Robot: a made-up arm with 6 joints. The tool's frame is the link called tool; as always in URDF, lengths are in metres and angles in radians. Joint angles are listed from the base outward.
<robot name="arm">
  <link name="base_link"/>
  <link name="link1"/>
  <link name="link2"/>
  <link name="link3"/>
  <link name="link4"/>
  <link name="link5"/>
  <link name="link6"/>
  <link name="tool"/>
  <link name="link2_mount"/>
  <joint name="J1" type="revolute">
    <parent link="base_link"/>
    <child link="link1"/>
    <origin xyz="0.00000 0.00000 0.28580" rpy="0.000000 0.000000 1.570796"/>
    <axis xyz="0 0 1"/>
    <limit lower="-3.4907" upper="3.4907"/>
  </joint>
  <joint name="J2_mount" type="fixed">
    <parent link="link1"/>
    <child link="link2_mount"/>
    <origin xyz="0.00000 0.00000 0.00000" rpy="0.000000 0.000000 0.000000"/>
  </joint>
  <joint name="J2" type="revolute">
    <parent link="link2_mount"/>
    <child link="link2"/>
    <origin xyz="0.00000 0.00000 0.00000" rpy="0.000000 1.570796 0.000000"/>
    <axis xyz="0 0 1"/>
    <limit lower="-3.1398" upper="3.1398"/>
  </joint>
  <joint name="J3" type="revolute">
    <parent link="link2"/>
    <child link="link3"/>
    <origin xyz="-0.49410 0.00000 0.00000" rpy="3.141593 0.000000 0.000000"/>
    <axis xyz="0 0 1"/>
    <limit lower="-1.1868" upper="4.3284"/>
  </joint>
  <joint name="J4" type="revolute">
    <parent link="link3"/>
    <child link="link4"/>
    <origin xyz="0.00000 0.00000 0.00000" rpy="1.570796 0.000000 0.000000"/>
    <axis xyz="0 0 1"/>
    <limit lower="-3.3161" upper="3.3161"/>
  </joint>
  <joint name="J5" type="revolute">
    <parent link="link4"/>
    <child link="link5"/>
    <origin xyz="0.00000 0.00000 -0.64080" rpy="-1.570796 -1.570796 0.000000"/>
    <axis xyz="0 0 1"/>
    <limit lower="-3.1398" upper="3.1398"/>
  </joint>
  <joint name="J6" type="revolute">
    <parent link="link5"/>
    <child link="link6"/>
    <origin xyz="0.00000 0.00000 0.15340" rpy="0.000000 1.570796 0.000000"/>
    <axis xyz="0 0 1"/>
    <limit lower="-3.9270" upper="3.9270"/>
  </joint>
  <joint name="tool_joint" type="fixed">
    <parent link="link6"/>
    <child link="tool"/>
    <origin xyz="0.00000 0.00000 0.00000" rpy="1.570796 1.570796 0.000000"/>
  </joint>
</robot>
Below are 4 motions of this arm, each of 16 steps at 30 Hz.
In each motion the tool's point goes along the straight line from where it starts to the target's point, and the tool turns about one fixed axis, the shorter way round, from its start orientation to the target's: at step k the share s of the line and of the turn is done. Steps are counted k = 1, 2, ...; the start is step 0. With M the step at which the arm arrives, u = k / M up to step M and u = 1 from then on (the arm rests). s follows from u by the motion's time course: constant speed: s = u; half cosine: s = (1 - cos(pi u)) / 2; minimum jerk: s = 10 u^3 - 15 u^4 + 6 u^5.
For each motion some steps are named. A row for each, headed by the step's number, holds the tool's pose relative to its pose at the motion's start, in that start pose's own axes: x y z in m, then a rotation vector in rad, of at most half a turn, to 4 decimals.
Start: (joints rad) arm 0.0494 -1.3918 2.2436 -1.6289 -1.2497 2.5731
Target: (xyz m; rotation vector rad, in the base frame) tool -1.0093 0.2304 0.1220 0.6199 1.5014 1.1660
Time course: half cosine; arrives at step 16
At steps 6, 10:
6: 0.0745 -0.0045 0.0600 -0.0567 0.0001 -0.0747
10: 0.1669 -0.0100 0.1345 -0.1270 0.0003 -0.1674

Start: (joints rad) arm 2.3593 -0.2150 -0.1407 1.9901 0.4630 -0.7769
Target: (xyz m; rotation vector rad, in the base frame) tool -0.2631 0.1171 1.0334 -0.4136 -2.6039 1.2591
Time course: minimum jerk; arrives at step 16
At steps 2, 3, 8, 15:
2: -0.0036 0.0000 0.0024 -0.0164 0.0003 -0.0032
3: -0.0109 0.0001 0.0073 -0.0498 0.0010 -0.0096
8: -0.1114 0.0008 0.0751 -0.5101 0.0103 -0.0983
15: -0.2222 0.0016 0.1498 -1.0180 0.0205 -0.1962

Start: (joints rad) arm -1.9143 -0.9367 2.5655 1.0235 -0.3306 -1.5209
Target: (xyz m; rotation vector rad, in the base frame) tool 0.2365 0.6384 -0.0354 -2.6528 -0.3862 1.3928
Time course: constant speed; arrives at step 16
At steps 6, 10, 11, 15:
6: -0.0875 0.0658 0.0964 0.1390 -0.0672 0.4136
10: -0.1458 0.1096 0.1606 0.2317 -0.1120 0.6894
11: -0.1604 0.1206 0.1767 0.2549 -0.1232 0.7584
15: -0.2187 0.1645 0.2410 0.3476 -0.1679 1.0341

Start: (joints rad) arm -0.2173 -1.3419 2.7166 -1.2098 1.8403 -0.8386
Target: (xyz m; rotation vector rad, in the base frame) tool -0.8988 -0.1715 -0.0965 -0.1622 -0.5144 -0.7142
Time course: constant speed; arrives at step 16
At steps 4, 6, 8, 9, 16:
4: 0.0847 -0.0050 -0.0180 -0.0072 -0.1058 0.1618
6: 0.1271 -0.0074 -0.0270 -0.0108 -0.1587 0.2428
8: 0.1695 -0.0099 -0.0359 -0.0145 -0.2115 0.3237
9: 0.1906 -0.0111 -0.0404 -0.0163 -0.2380 0.3642
16: 0.3389 -0.0198 -0.0719 -0.0289 -0.4231 0.6474

